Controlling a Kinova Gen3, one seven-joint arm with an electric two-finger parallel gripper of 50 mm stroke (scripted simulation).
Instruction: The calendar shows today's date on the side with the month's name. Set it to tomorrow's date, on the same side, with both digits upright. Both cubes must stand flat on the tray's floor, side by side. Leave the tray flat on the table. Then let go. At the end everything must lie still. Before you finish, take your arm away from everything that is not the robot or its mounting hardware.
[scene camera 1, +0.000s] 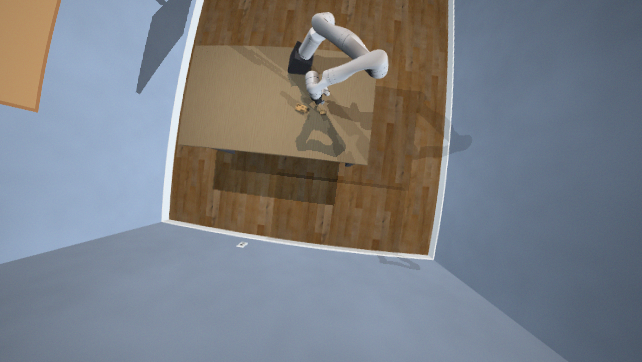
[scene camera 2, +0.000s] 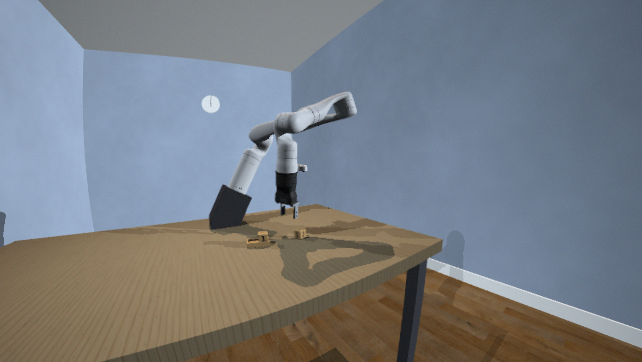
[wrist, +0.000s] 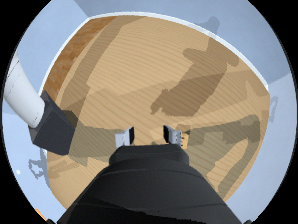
I see my gripper (scene camera 2: 289, 216).
My gripper shows as well in the wrist view (wrist: 148, 132).
